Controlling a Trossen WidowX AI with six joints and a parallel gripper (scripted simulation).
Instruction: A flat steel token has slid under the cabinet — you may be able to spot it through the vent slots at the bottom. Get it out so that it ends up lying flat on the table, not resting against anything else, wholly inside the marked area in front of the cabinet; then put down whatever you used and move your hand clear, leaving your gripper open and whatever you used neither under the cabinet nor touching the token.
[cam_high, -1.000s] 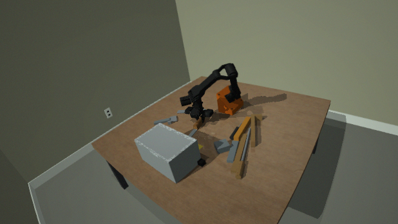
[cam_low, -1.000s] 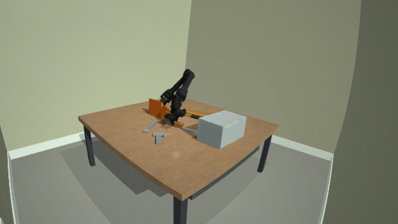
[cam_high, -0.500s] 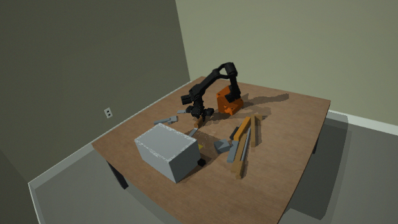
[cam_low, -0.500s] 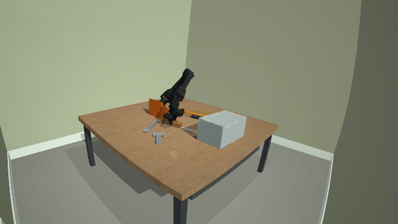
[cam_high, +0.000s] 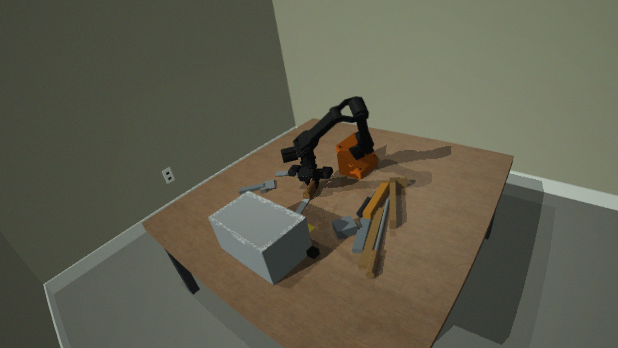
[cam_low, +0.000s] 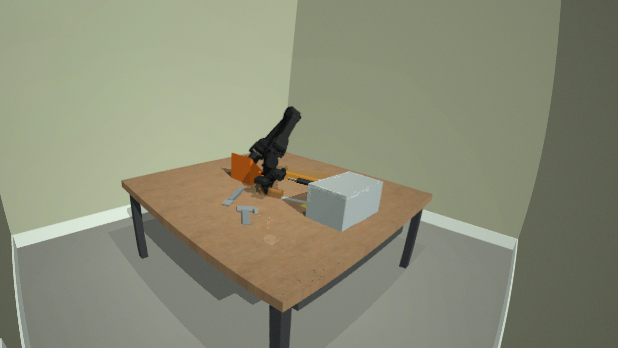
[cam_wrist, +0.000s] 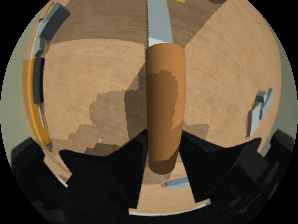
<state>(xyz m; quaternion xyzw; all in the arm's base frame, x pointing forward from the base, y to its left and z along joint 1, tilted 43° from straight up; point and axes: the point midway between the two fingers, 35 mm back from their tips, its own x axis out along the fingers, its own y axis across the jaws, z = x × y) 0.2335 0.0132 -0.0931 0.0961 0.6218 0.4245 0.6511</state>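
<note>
Right now the orange bar is 29 cm to the left of my gripper tip, 8 cm behind it and 1 cm above it. The rest, counted from my gripper tip: grey block (30 cm to the left, 12 cm ahead, 1 cm above); then wooden stick (40 cm to the left, 8 cm ahead); then grey t-piece (22 cm to the right, 13 cm ahead).
</note>
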